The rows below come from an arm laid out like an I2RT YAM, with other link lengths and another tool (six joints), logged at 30 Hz.
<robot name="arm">
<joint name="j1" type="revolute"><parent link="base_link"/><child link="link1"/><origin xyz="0 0 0.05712"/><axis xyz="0 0 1"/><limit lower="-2.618" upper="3.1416"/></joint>
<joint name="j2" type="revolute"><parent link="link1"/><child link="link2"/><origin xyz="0.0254 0.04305 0.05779"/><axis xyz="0 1 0"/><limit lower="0" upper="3.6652"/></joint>
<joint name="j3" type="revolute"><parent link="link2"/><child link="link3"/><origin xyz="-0.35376 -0.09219 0"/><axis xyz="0 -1 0"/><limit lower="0" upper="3.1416"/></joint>
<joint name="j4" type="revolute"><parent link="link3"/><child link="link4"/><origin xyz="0.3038 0.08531 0.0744"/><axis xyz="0 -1 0"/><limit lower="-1.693" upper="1.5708"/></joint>
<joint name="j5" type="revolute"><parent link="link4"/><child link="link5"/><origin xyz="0.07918 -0.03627 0.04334"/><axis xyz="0 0 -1"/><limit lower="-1.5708" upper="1.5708"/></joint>
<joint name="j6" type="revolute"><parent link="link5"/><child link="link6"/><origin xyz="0.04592 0 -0.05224"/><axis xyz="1 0 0"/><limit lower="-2.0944" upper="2.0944"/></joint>
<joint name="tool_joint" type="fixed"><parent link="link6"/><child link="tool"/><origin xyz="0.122 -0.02 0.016" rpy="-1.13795 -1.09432 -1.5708"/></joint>
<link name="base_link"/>
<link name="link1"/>
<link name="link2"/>
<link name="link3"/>
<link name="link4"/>
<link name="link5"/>
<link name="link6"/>
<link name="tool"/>
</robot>
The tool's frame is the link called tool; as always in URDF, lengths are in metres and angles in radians.
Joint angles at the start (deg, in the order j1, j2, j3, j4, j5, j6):
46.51, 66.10, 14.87, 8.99, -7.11, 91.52
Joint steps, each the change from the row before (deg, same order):
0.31, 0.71, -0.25, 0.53, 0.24, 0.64
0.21, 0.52, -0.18, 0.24, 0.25, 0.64
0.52, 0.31, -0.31, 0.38, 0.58, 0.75
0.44, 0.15, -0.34, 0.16, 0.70, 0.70
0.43, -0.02, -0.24, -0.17, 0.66, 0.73
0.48, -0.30, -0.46, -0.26, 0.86, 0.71
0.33, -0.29, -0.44, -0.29, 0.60, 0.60
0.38, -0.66, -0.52, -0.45, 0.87, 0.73
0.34, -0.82, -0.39, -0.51, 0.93, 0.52
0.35, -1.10, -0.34, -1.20, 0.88, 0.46
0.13, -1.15, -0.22, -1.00, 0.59, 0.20
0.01, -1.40, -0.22, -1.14, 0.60, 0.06
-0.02, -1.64, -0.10, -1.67, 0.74, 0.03
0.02, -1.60, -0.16, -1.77, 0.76, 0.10
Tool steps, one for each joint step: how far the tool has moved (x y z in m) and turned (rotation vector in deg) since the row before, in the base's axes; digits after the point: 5 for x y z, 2 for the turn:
-0.00134, 0.00020, -0.00373, -0.16, 0.57, -0.30
-0.00117, -0.00042, -0.00314, -0.19, 0.58, -0.41
-0.00180, -0.00017, -0.00270, -0.14, 0.33, -0.41
-0.00173, -0.00128, -0.00274, -0.28, 0.29, -0.55
-0.00193, -0.00143, -0.00215, -0.29, 0.35, -0.55
-0.00263, -0.00281, -0.00261, -0.42, 0.24, -0.63
-0.00255, -0.00283, -0.00256, -0.36, 0.31, -0.52
-0.00257, -0.00368, -0.00191, -0.33, 0.15, -0.75
-0.00157, -0.00328, -0.00047, -0.26, -0.16, -0.68
-0.00271, -0.00445, -0.00079, -0.54, 0.05, -0.59
-0.00144, -0.00339, 0.00071, -0.24, -0.17, -0.42
-0.00105, -0.00393, 0.00132, -0.22, -0.33, -0.45
-0.00112, -0.00488, 0.00168, -0.42, -0.31, -0.56
-0.00178, -0.00544, 0.00074, -0.56, -0.16, -0.58

